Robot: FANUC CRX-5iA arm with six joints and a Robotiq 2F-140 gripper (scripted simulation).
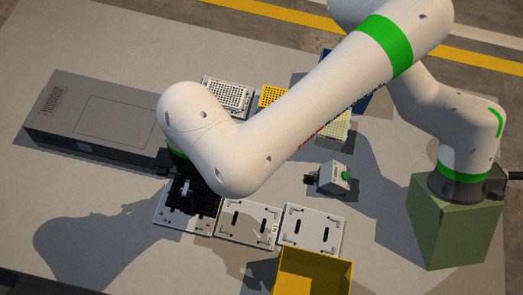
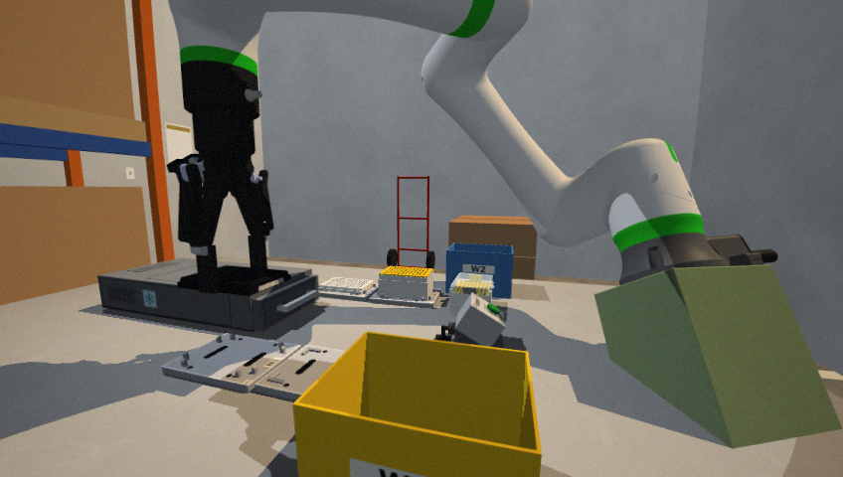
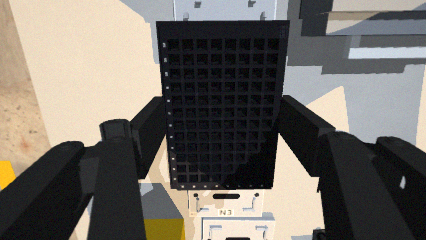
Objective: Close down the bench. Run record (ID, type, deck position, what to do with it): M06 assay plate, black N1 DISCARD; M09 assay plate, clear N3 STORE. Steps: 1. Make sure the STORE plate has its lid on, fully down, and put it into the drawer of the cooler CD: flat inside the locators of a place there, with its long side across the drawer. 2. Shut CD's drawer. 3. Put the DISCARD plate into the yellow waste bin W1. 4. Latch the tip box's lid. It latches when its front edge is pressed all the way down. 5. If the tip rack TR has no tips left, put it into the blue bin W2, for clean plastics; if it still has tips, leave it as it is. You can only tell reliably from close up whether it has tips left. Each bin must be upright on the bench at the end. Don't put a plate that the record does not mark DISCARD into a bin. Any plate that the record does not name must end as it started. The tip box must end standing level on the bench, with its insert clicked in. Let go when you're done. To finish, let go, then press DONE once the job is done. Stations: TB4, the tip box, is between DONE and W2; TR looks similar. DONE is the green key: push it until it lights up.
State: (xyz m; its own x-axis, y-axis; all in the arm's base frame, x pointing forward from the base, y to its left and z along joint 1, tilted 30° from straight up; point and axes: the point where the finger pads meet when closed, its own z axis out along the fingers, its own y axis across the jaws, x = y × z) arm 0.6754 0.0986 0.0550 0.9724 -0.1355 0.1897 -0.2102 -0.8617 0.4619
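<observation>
Right now the yellow bin W1 is 29 cm behind my hand, 19 cm to the left of it and 13 cm below it. From my hand the other things lie so: black assay plate 2 cm below; cooler drawer 15 cm ahead, 24 cm to the right, 13 cm below; cooler CD 20 cm ahead, 25 cm to the right, 12 cm below.
</observation>
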